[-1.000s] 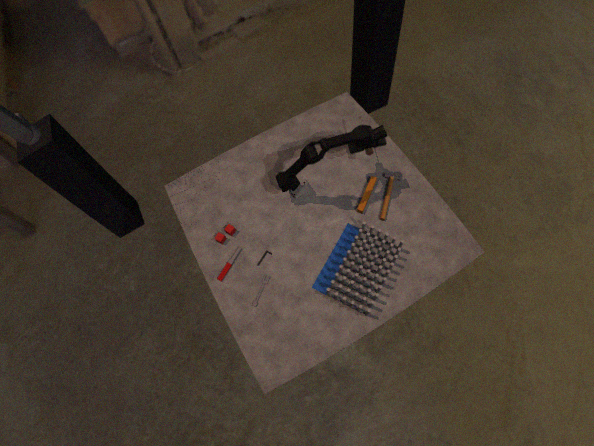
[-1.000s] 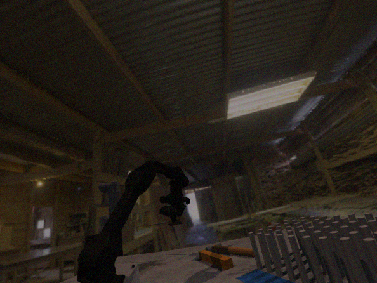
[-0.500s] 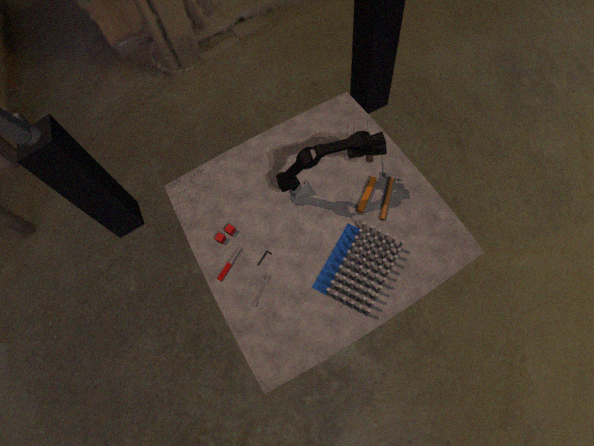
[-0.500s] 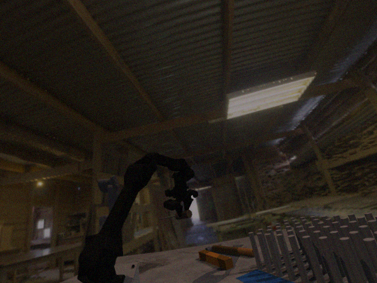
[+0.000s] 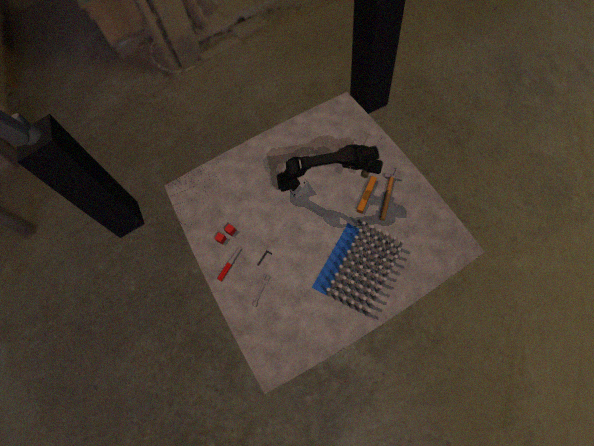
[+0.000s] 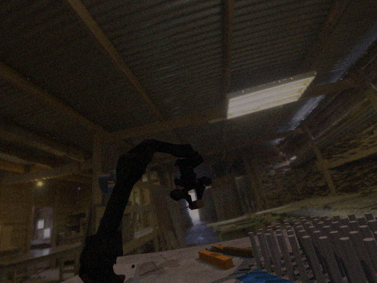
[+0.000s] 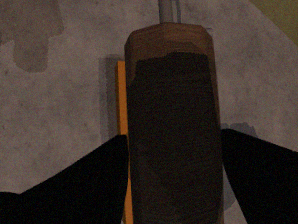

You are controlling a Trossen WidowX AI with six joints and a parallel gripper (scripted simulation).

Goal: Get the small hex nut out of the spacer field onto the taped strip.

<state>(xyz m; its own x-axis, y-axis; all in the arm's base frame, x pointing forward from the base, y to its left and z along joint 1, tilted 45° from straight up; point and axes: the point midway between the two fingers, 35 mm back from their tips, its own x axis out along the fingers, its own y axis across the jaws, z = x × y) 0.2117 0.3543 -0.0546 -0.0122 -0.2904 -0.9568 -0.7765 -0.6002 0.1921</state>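
The blue taped strip is 32 cm to the right of my gripper tip, 24 cm ahead of it and 23 cm below it. Round my gripper tip: grey wrench: 72 cm to the right, 23 cm below, 20 cm ahead; orange bar: 22 cm below, 3 cm ahead; dark hex key: 62 cm to the right, 23 cm below, 5 cm ahead.
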